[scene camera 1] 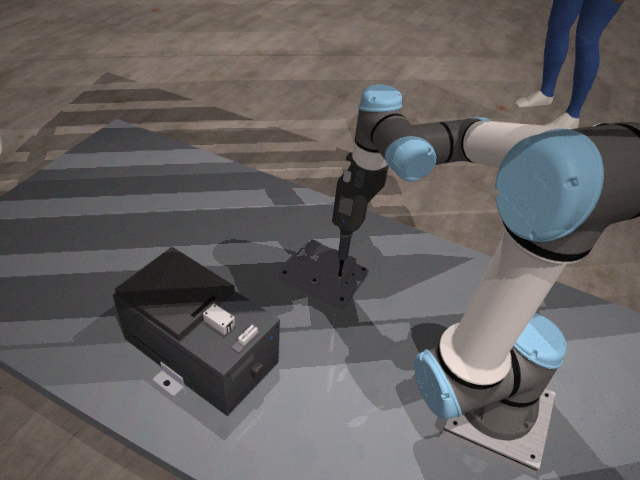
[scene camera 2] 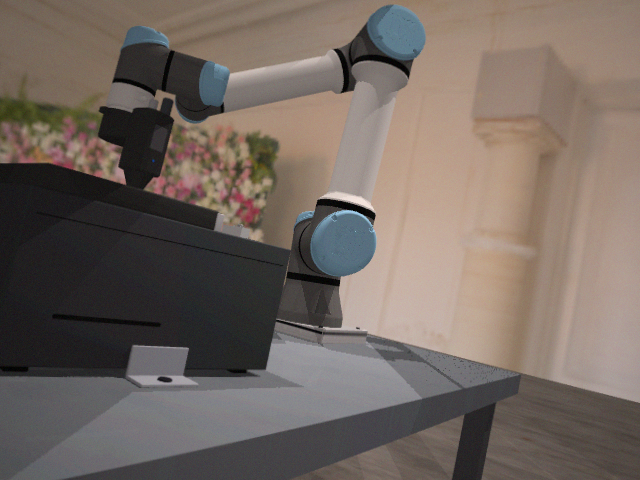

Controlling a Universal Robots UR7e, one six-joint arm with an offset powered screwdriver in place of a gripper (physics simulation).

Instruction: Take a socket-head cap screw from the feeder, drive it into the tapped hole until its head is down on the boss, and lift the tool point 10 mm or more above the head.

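My screwdriver (scene camera 1: 340,274) points steeply down, with its thin bit over the dark fixture plate (scene camera 1: 302,281). Whether the tip touches the plate or stands a little above it cannot be told. The plate is in shadow and has several dark holes; the tapped hole and its boss cannot be made out surely. No screw can be told at the bit or in the plate. The feeder (scene camera 1: 180,356) (scene camera 2: 155,279) is a dark box with a white block (scene camera 1: 218,318) on top. In scene camera 2 the screwdriver's body (scene camera 2: 147,144) shows above the feeder, which hides its tip and the plate.
A white angle bracket (scene camera 1: 168,382) (scene camera 2: 157,361) stands at the feeder's side. The arm's base plate (scene camera 1: 540,439) (scene camera 2: 343,336) is fixed on the grey table (scene camera 1: 310,413) (scene camera 2: 336,413). A person's blue-clad legs (scene camera 1: 586,56) show behind the arm.
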